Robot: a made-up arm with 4 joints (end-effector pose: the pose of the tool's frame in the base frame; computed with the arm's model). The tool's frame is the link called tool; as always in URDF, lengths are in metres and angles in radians.
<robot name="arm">
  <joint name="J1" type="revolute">
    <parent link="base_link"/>
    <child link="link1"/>
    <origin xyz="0 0 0.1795"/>
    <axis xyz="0 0 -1"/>
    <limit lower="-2.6" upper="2.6" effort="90" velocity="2.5"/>
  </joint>
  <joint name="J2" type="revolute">
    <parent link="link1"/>
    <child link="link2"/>
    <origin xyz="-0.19 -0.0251 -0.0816"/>
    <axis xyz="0 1 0"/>
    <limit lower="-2.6" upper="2.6" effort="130" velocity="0.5"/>
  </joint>
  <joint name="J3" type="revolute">
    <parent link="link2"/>
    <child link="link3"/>
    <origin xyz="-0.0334 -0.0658 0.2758"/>
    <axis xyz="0 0 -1"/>
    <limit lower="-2.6" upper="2.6" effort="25" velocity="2.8"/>
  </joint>
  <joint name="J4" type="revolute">
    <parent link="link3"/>
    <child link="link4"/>
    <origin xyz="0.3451 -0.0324 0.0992"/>
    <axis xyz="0 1 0"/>
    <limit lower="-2.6" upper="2.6" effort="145" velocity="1.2"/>
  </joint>
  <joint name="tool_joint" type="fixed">
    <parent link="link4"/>
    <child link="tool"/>
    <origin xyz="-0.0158 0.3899 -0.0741"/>
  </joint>
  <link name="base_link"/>
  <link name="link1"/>
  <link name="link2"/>
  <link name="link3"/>
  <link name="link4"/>
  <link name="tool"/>
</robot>
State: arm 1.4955 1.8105 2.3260 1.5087
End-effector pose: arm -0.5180 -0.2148 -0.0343 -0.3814 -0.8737 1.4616
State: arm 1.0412 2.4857 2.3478 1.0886
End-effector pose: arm -0.4612 -0.2723 -0.2019 0.8178 -1.5581 1.4301
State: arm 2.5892 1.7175 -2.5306 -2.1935
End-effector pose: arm -0.3281 -0.0308 0.6104 -0.4671 2.3505 1.0237
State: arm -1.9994 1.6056 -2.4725 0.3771
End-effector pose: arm 0.1090 0.2025 0.5797 -0.1493 -1.4343 -1.3444
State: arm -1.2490 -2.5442 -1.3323 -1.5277
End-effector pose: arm -0.4293 -0.0225 -0.3550 -0.3866 1.7279 -0.5369
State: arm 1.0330 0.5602 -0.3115 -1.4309
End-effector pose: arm 0.4313 0.0127 0.2590 -0.1971 -0.9081 -0.7855
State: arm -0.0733 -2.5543 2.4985 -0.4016
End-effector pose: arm -0.2236 -0.6106 -0.2115 2.5833 -0.8667 -1.3704
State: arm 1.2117 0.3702 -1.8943 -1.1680
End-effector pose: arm -0.0192 0.5673 0.5884 0.7252 -1.0999 0.3746
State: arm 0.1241 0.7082 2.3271 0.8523
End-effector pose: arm -0.0105 -0.5420 0.3318 0.2297 0.7561 -2.5707
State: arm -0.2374 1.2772 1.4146 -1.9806
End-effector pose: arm 0.3922 -0.3676 -0.1577 -1.3636 -0.7491 0.2713
